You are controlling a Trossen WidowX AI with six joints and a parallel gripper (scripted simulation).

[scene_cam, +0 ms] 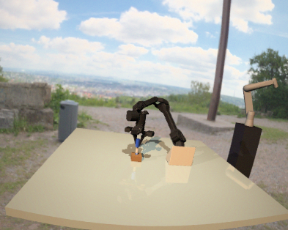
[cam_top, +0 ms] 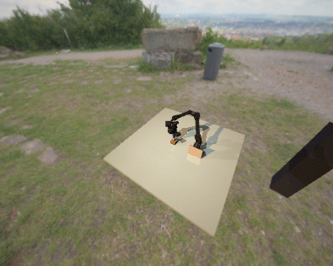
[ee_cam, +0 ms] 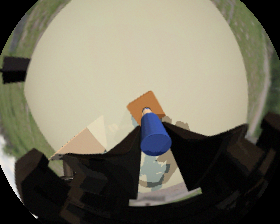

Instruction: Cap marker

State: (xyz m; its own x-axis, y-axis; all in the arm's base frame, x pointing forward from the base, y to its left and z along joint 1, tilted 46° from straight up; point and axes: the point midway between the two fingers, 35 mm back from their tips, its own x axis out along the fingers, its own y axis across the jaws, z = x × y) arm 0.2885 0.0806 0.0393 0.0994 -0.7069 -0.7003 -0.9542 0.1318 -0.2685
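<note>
My gripper tip is now 9 cm above the orange holder block. Round my gripper tip: blue cap: 1 cm above.
</note>
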